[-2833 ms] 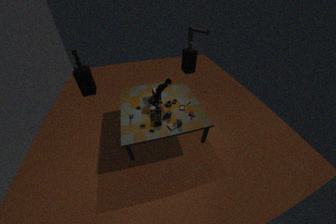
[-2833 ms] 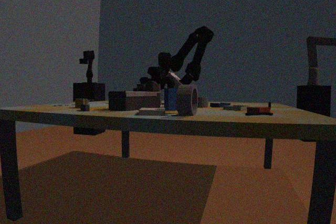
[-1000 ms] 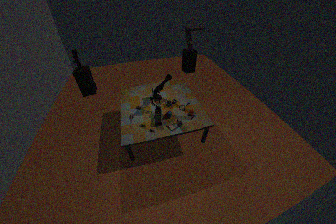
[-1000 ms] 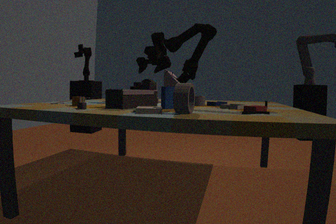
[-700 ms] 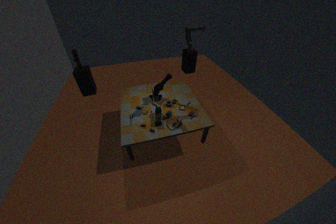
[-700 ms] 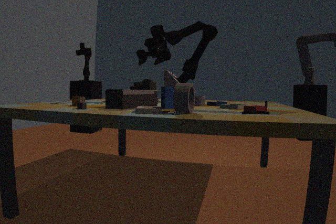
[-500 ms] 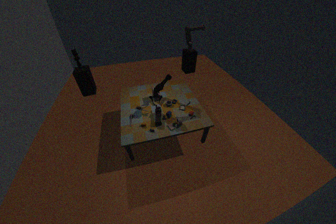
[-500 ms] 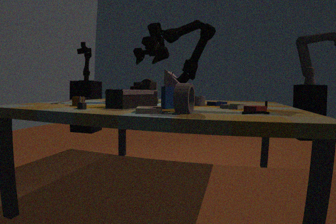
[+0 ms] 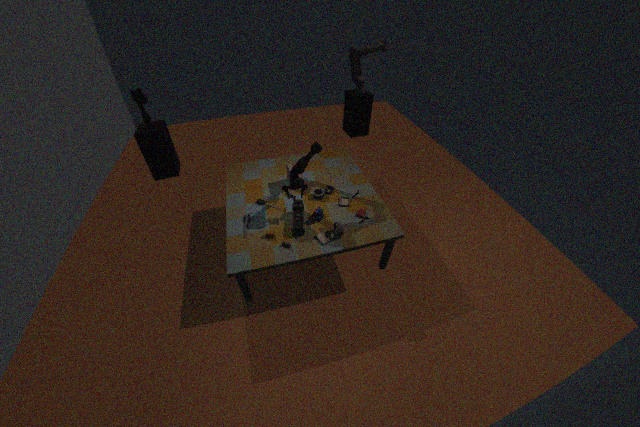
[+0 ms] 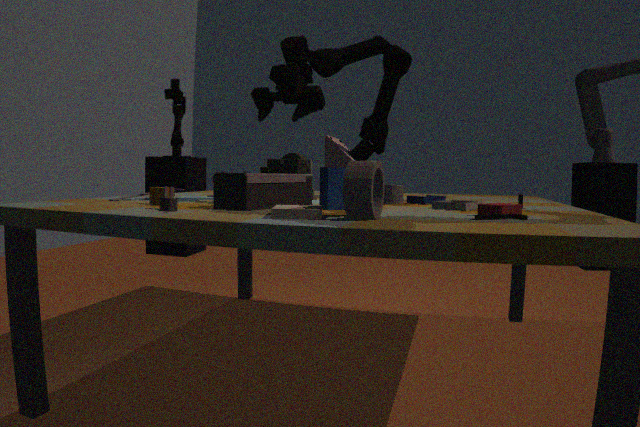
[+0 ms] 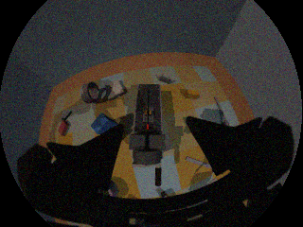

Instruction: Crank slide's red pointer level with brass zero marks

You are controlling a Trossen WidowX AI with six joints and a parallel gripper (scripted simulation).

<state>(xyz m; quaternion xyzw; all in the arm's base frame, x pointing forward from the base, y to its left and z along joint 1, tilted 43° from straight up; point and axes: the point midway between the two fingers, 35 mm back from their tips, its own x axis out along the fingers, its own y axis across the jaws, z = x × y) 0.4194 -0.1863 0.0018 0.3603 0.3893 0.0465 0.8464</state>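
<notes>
Right now my gripper tip is 120 mm above the red pointer, 20 mm short of it and 10 mm to the right of it. Round my gripper tip: blue block: 160 mm to the left, 160 mm below, 70 mm ahead; then yellow block: 240 mm to the right, 180 mm below, 110 mm ahead; then dark crank handle: 120 mm behind, 110 mm below, 20 mm to the left.
</notes>
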